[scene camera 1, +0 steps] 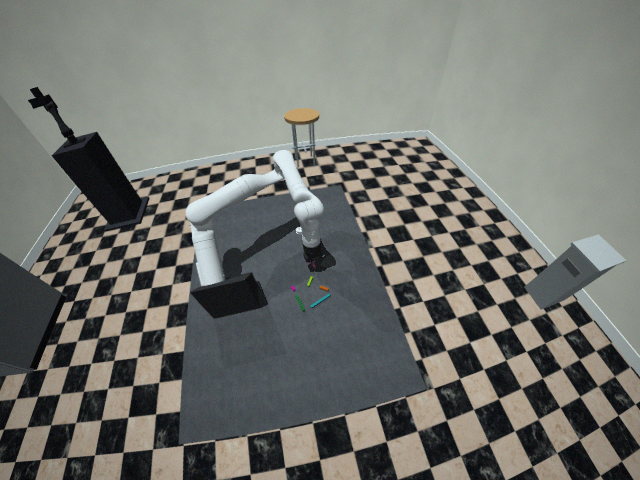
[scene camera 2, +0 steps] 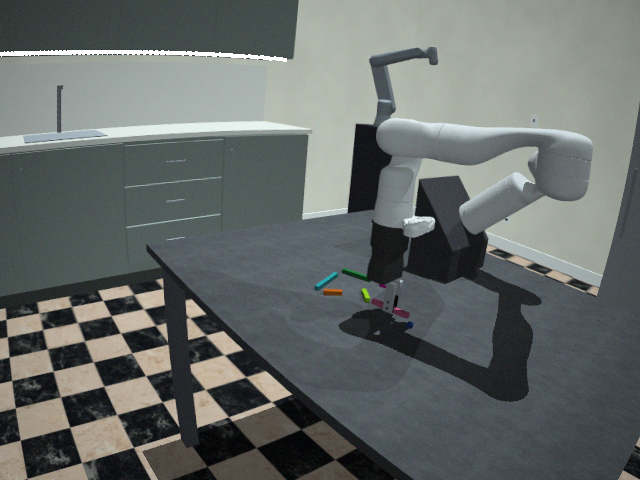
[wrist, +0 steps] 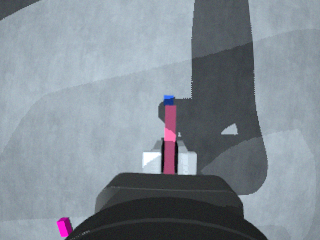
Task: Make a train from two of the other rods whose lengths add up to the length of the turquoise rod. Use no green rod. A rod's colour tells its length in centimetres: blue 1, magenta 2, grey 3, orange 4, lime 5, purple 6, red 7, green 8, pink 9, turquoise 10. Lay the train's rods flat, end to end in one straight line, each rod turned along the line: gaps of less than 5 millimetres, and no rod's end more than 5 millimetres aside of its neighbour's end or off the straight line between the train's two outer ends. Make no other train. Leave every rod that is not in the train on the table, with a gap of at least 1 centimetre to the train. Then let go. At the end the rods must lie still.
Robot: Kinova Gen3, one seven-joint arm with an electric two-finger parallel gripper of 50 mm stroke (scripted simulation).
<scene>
The pictures show: the gripper and a pink rod.
The gripper is seen too in the wrist view.
</scene>
